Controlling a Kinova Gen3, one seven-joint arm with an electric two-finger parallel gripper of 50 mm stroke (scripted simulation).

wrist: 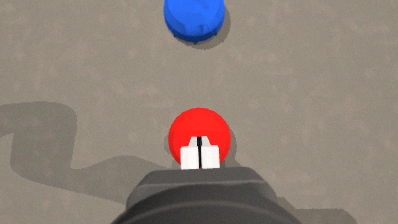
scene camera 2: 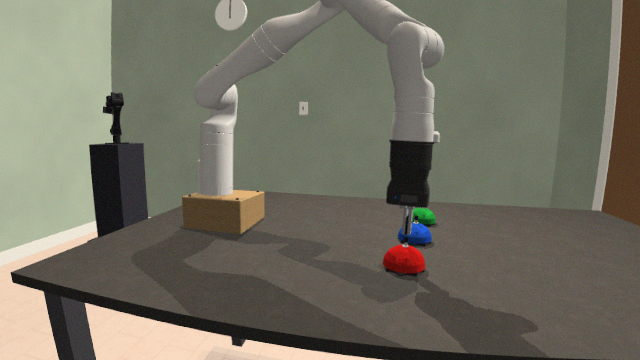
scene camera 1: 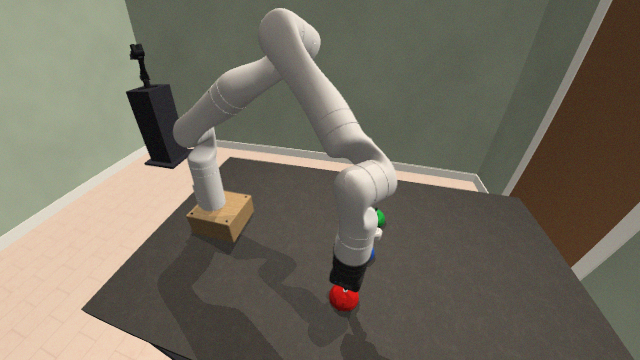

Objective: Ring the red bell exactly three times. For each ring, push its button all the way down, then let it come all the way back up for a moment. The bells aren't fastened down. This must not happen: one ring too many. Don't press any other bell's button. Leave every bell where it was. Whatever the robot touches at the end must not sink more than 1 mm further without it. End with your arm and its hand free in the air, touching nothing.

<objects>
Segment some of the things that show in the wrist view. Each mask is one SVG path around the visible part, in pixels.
My gripper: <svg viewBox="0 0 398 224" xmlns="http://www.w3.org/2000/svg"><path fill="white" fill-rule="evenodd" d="M111 223L302 224L286 209L278 205L275 191L255 170L250 167L220 168L219 147L217 145L210 145L207 136L191 137L189 145L181 147L181 169L156 170L148 173L128 196L126 211Z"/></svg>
A red bell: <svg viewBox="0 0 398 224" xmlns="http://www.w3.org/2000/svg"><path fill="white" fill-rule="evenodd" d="M180 114L172 123L168 137L169 148L173 158L181 165L181 147L188 146L191 137L207 136L210 145L217 145L219 147L219 162L221 163L228 154L231 141L230 131L224 119L216 112L207 108L193 108Z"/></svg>
</objects>
